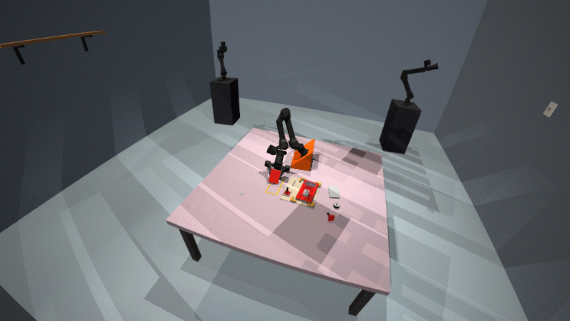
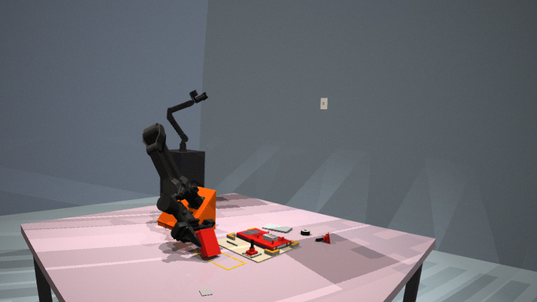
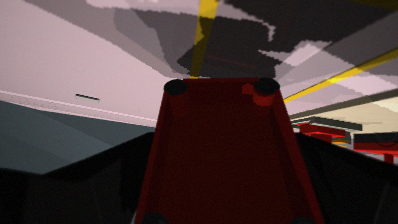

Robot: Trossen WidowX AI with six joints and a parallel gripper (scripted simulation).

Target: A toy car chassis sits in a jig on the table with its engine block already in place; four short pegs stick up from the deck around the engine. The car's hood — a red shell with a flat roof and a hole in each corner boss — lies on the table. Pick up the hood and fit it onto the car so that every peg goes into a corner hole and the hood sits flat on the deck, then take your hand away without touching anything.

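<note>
Now: the red hood 1 cm above my gripper tip. The rest, counted from my gripper tip: grey plate (43 cm to the left, 4 cm below, 1 cm ahead); white-and-black wheel (45 cm to the left, 15 cm ahead, 3 cm below).
</note>
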